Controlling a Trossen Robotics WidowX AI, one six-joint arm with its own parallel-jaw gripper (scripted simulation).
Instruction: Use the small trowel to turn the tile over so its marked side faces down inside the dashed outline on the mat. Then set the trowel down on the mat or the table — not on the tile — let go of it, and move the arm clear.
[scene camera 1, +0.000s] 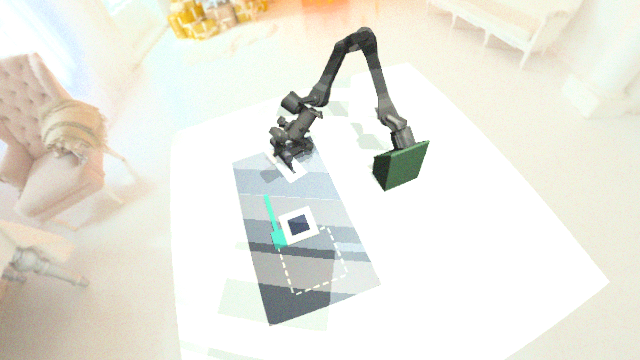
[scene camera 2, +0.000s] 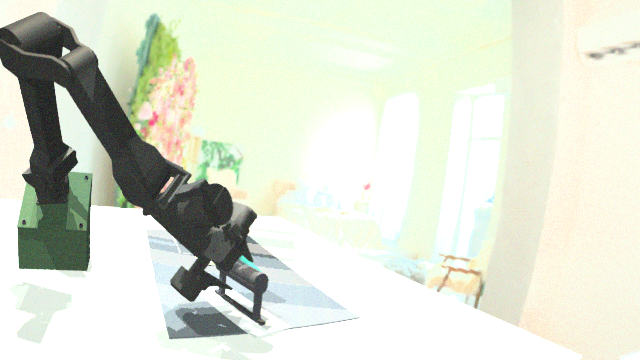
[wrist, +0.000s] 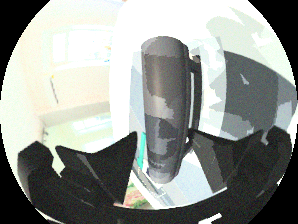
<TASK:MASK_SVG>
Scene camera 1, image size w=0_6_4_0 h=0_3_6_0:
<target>my gripper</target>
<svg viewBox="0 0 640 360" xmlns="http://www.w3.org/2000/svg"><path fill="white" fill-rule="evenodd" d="M280 115L277 119L279 126L273 126L269 130L271 136L276 140L273 157L276 157L287 146L286 140L292 141L292 147L289 152L293 157L303 151L311 151L314 144L307 137L304 137L306 132L309 133L311 131L309 130L310 127L305 126L297 119L292 119L288 122L286 117Z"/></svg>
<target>tile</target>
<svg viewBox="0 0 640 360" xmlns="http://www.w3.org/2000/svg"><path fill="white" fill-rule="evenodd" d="M309 206L279 217L288 245L319 234Z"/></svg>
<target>trowel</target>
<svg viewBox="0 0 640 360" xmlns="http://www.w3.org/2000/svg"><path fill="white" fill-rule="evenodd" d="M272 137L270 144L273 146L266 149L265 152L288 182L292 183L306 174L307 171L286 148L276 157L273 157L276 140Z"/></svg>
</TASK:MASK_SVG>
